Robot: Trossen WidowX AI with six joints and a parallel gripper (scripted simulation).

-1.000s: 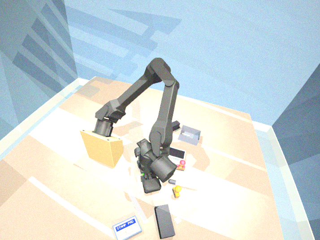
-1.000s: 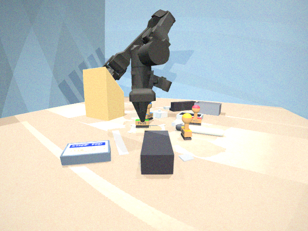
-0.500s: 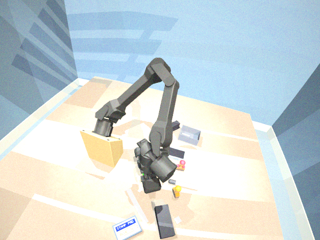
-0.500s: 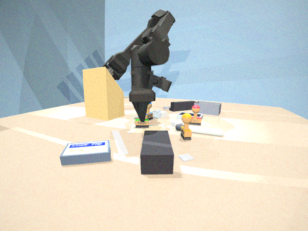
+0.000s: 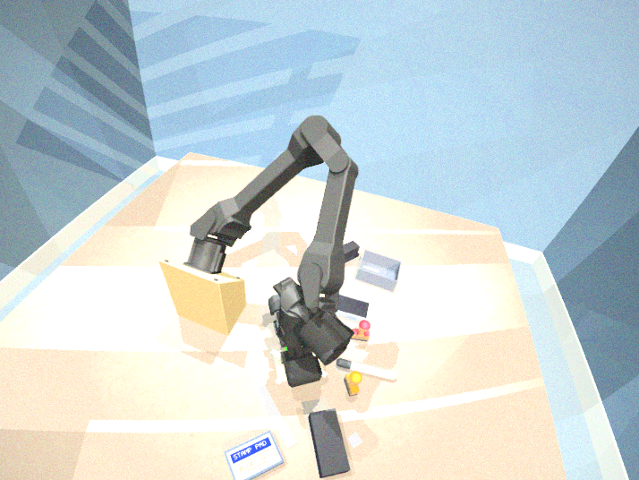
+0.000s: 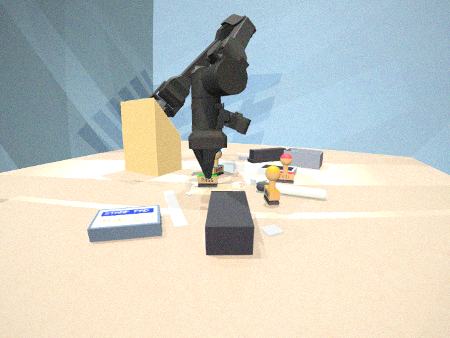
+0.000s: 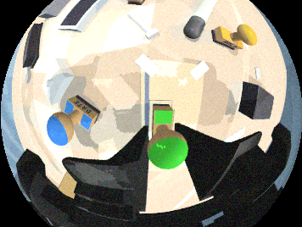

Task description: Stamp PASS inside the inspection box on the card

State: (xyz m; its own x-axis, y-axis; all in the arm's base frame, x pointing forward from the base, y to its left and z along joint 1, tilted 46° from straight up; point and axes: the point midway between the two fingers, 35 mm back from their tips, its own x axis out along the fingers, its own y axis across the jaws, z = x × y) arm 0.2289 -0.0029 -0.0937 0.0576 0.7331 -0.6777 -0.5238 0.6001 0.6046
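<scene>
My gripper tip is right at the green knob stamp. Also, from my gripper tip: white card (2 cm below, 2 cm ahead, 1 cm to the right); then yellow-knobbed stamp (14 cm ahead, 2 cm to the right); then blue-knobbed stamp (9 cm to the left, 3 cm behind).
</scene>
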